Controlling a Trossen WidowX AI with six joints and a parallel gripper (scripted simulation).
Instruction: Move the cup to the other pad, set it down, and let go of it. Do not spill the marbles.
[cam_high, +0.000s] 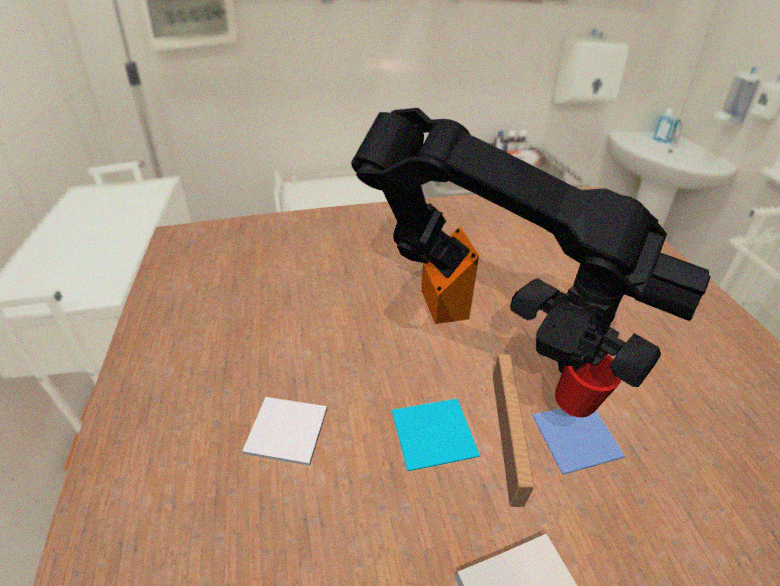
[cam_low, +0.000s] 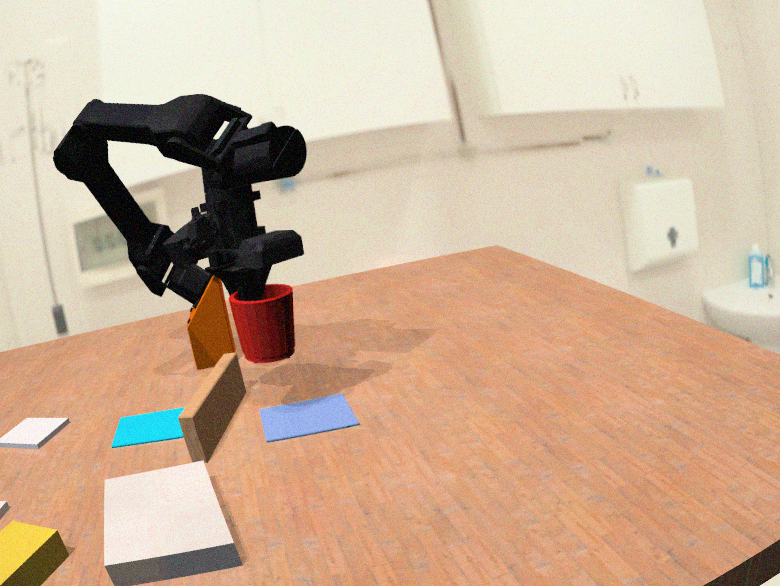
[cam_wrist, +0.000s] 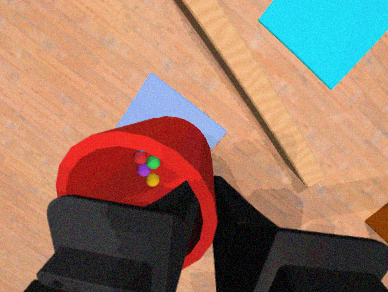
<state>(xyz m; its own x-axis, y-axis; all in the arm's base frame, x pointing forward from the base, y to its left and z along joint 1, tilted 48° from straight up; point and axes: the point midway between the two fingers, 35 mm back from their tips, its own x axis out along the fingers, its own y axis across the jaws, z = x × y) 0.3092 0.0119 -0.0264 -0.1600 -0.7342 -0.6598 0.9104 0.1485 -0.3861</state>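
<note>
Now: the cyan pad 17 cm to the right of my gripper tip, 12 cm below it and 4 cm behind it. From my gripper tip the other things lie so: white box: 25 cm ahead, 16 cm to the right, 10 cm below; wooden bar: 10 cm below, 7 cm to the right; red cup: 3 cm ahead, 1 cm to the left.
</note>
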